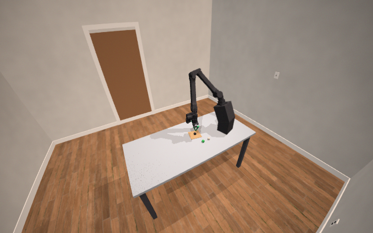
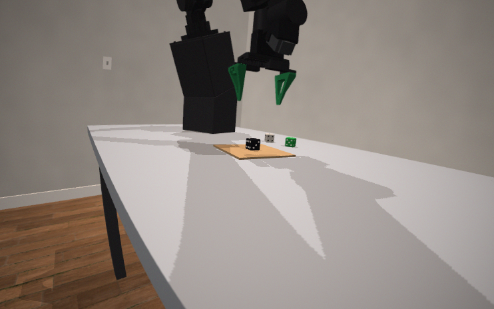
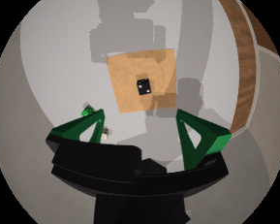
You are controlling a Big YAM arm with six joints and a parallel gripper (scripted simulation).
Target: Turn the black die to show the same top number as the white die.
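Right now the black die is 10 cm below my hand and 1 cm to the right of it. The rest, counted from my hand: tan mat: 12 cm below, 1 cm to the right; then green die: 15 cm to the left, 11 cm below, 4 cm behind; then white die: 14 cm to the left, 12 cm behind, 11 cm below.
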